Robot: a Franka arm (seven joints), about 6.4 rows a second.
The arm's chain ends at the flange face. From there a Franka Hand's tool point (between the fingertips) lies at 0.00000 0.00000 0.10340 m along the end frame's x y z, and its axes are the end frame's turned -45 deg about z.
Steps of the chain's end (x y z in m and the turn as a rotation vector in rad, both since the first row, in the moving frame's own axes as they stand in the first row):
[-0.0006, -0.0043, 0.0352, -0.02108, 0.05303, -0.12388]
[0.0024, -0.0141, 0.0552, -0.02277, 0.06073, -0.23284]
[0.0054, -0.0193, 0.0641, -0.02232, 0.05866, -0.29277]
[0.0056, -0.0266, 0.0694, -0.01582, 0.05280, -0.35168]
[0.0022, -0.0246, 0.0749, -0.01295, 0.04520, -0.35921]
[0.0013, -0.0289, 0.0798, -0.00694, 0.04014, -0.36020]
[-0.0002, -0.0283, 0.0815, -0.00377, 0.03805, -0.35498]
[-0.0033, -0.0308, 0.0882, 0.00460, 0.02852, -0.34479]
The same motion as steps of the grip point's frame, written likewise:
[0.0053, 0.0018, 0.0350, -0.05240, 0.02259, -0.12388]
[0.0151, -0.0025, 0.0550, -0.05904, 0.02684, -0.23284]
[0.0209, -0.0044, 0.0639, -0.05726, 0.02570, -0.29277]
[0.0263, -0.0104, 0.0692, -0.04852, 0.02615, -0.35168]
[0.0220, -0.0121, 0.0748, -0.04112, 0.02280, -0.35921]
[0.0243, -0.0166, 0.0797, -0.03329, 0.02348, -0.36020]
[0.0229, -0.0176, 0.0814, -0.02957, 0.02424, -0.35498]
[0.0221, -0.0228, 0.0882, -0.01691, 0.02342, -0.34479]

